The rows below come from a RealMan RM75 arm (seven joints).
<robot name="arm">
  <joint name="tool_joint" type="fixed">
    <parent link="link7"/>
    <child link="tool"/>
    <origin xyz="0 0 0" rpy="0 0 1.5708"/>
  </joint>
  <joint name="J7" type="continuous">
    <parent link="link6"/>
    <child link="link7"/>
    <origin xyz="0.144 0 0" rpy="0 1.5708 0"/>
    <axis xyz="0 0 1"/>
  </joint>
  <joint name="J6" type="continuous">
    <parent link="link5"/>
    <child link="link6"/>
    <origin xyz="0 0 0" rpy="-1.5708 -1.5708 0"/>
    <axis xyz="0 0 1"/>
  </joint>
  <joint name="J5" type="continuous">
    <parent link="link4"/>
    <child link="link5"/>
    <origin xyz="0 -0.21 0" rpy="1.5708 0 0"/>
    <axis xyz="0 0 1"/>
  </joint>
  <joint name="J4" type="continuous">
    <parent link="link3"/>
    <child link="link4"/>
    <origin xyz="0 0 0" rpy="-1.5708 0 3.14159"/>
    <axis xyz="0 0 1"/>
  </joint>
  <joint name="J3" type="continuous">
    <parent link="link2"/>
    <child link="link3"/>
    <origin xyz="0 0.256 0" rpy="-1.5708 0 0"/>
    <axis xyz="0 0 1"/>
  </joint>
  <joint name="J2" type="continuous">
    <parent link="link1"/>
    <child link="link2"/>
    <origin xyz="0 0 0" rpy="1.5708 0 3.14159"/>
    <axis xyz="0 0 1"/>
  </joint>
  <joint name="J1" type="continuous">
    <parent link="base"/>
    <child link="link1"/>
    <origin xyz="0 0 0.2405"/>
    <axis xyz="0 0 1"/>
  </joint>
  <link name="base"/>
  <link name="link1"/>
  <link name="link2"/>
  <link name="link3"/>
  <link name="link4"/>
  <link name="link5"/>
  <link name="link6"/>
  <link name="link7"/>
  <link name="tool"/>
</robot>
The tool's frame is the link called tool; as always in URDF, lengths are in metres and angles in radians. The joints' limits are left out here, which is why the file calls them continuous.
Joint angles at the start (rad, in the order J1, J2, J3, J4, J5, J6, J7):
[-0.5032, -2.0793, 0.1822, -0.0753, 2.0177, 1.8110, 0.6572]
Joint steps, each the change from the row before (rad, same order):
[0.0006, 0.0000, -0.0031, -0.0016, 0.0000, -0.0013, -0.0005]
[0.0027, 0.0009, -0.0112, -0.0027, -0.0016, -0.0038, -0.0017]
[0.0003, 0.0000, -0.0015, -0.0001, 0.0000, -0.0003, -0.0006]
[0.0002, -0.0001, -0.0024, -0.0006, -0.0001, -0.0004, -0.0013]
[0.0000, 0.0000, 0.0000, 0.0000, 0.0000, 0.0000, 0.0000]
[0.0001, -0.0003, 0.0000, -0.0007, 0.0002, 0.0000, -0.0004]
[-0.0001, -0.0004, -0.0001, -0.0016, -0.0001, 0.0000, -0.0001]
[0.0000, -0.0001, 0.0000, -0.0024, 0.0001, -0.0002, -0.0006]
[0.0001, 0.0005, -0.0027, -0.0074, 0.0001, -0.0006, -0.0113]
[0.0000, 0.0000, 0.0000, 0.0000, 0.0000, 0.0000, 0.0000]
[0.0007, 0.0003, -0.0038, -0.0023, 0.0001, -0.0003, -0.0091]
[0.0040, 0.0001, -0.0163, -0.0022, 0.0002, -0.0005, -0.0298]
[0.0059, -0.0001, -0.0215, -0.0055, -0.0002, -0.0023, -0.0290]
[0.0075, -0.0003, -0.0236, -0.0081, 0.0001, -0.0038, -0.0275]
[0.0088, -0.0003, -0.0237, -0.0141, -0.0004, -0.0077, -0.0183]
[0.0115, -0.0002, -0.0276, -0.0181, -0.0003, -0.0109, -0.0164]
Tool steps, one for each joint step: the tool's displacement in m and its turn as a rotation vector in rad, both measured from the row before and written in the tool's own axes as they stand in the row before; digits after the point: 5 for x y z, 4 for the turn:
[-0.00016, -0.00002, 0.00000, 0.0025, -0.0029, -0.0013]
[-0.00117, -0.00082, -0.00070, 0.0089, -0.0122, -0.0009]
[-0.00013, -0.00011, -0.00006, 0.0011, -0.0013, -0.0004]
[-0.00014, -0.00015, 0.00005, 0.0021, -0.0017, -0.0013]
[0.00000, 0.00000, 0.00000, 0.0000, 0.0000, 0.0000]
[0.00018, 0.00019, 0.00011, 0.0003, 0.0003, -0.0013]
[0.00027, 0.00024, 0.00028, 0.0010, 0.0005, -0.0017]
[0.00032, 0.00030, 0.00024, 0.0009, 0.0005, -0.0028]
[0.00057, 0.00036, 0.00054, 0.0047, -0.0005, -0.0167]
[0.00000, 0.00000, 0.00000, 0.0000, 0.0000, 0.0000]
[-0.00006, -0.00019, -0.00003, 0.0038, -0.0023, -0.0101]
[-0.00086, -0.00126, -0.00084, 0.0146, -0.0115, -0.0286]
[-0.00093, -0.00123, -0.00103, 0.0204, -0.0160, -0.0299]
[-0.00080, -0.00090, -0.00123, 0.0231, -0.0181, -0.0307]
[-0.00057, 0.00005, -0.00110, 0.0247, -0.0206, -0.0269]
[-0.00072, 0.00035, -0.00154, 0.0291, -0.0255, -0.0281]

